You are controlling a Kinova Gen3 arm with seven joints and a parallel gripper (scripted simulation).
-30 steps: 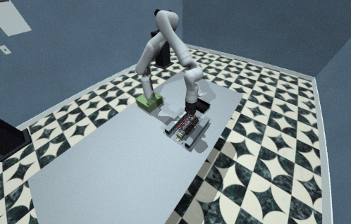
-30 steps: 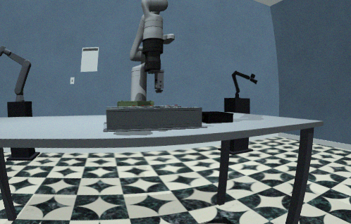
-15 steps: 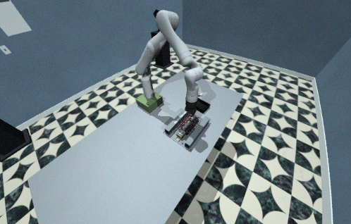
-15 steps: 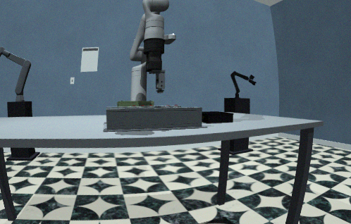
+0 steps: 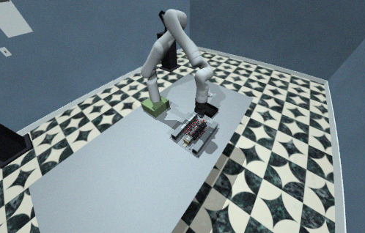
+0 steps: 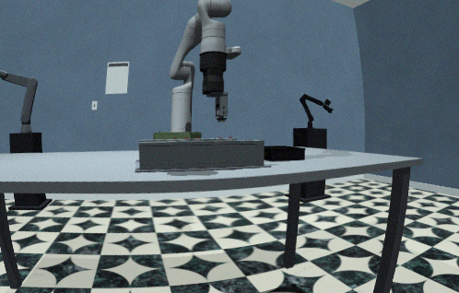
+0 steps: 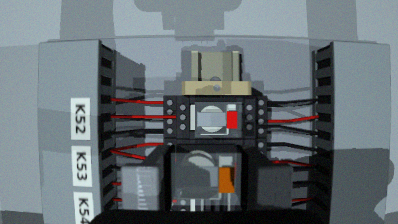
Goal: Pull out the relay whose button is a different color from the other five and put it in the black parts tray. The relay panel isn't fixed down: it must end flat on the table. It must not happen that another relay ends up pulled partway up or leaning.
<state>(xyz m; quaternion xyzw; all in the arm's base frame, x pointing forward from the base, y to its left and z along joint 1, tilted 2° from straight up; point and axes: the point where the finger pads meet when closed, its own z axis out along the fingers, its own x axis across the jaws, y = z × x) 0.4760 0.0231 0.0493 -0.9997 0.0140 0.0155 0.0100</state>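
Right now the black parts tray is 20 cm to the left of my hand, 13 cm below it and 4 cm behind it. From my hand the other things lie so: K54 relay (1 cm below); K52 relay (10 cm below, 2 cm to the left, 1 cm ahead); K53 relay (10 cm below, 1 cm to the right, 1 cm ahead).
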